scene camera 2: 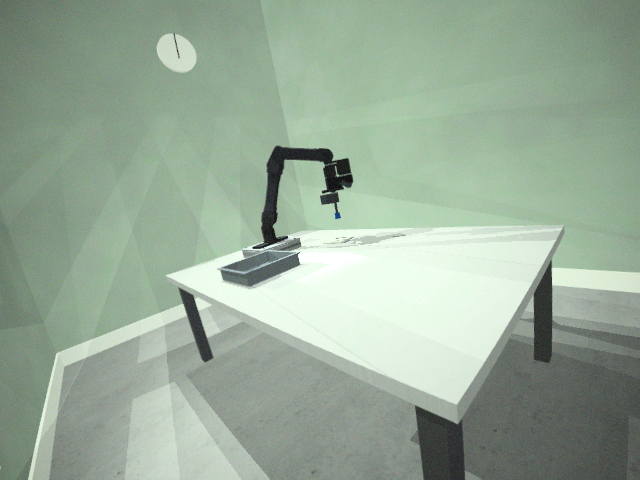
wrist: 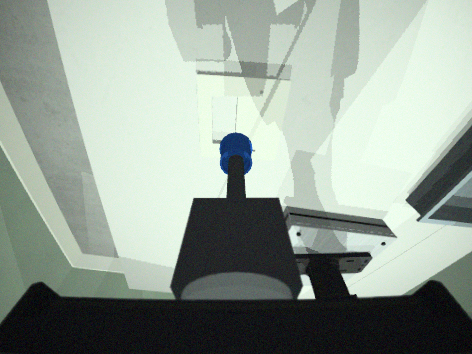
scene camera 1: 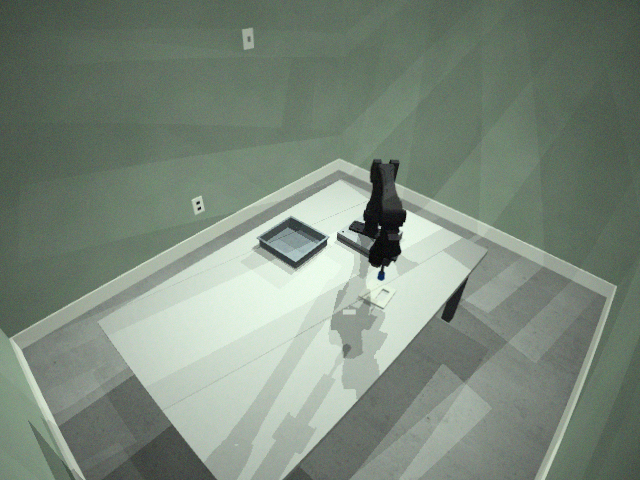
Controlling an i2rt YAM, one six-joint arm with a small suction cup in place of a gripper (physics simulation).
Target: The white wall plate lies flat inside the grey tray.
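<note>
The white wall plate lies flat on the table, outside the tray, with its rectangular opening showing. In the scene camera 2 view it is hard to make out. My gripper, a blue suction cup, points down and hangs above the table near the plate, with a gap below it. It is open and holds nothing. In the wrist view the cup overlaps the plate's lower edge, beside the opening. The grey tray stands upright on the table, apart from the plate, with no plate in it.
The arm's base block stands on the white table between the tray and the plate's side. The arm's shadow falls across the plate and the table around it. The table's long edge runs close by the plate.
</note>
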